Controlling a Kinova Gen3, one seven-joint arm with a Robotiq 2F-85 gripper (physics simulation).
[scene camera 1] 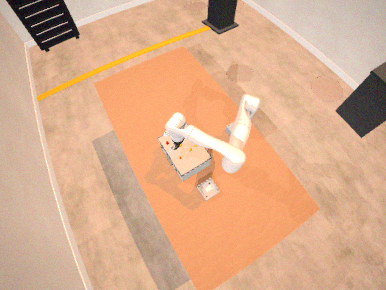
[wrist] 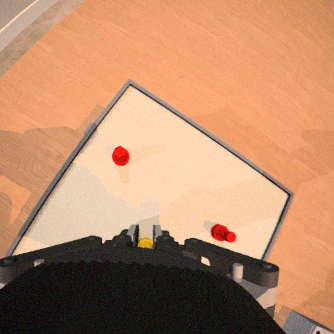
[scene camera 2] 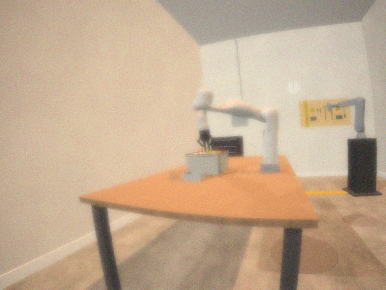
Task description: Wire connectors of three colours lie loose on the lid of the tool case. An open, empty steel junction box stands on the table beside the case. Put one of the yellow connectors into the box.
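Where they show: gripper, fingertip midpoint: [scene camera 1: 179, 144] [wrist: 145, 234] [scene camera 2: 207, 152]; arm's base, origin of the base link: [scene camera 2: 270, 162].
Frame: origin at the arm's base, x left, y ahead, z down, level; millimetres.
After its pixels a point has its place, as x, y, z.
Note:
My gripper [scene camera 1: 177, 146] @[-110, 422, -71] [scene camera 2: 205, 149] @[-110, 422, -71] [wrist: 145, 234] @[-110, 422, -71] is shut on a yellow connector [wrist: 145, 244] @[-105, 421, -86], low over the lid of the tool case [scene camera 1: 192, 161] @[28, 421, -69] [scene camera 2: 204, 164] @[69, 404, -8] [wrist: 165, 125] @[-211, 453, -69]. The connector's top shows between the fingertips in the wrist view; its lower part is hidden. Two other yellow connectors lie on the lid in scene camera 1, one [scene camera 1: 190, 149] @[-37, 388, -86] near the other [scene camera 1: 196, 146] @[-39, 341, -80]. An orange connector [scene camera 1: 180, 158] @[-28, 469, -78] lies on the lid too. The open steel junction box [scene camera 1: 208, 189] @[200, 424, 57] [scene camera 2: 194, 176] @[253, 414, 32] stands on the table beside the case.
A red connector [scene camera 1: 167, 143] @[-156, 477, -83] [wrist: 120, 156] @[-158, 472, -95] stands on the lid; another red connector [wrist: 220, 233] @[-141, 364, -86] is right of the fingers in the wrist view. The arm's base [scene camera 2: 270, 168] @[60, 6, 30] stands on the orange-brown table [scene camera 1: 250, 215] @[484, 321, 59] [scene camera 2: 200, 202] @[602, 287, 59], across from the case.

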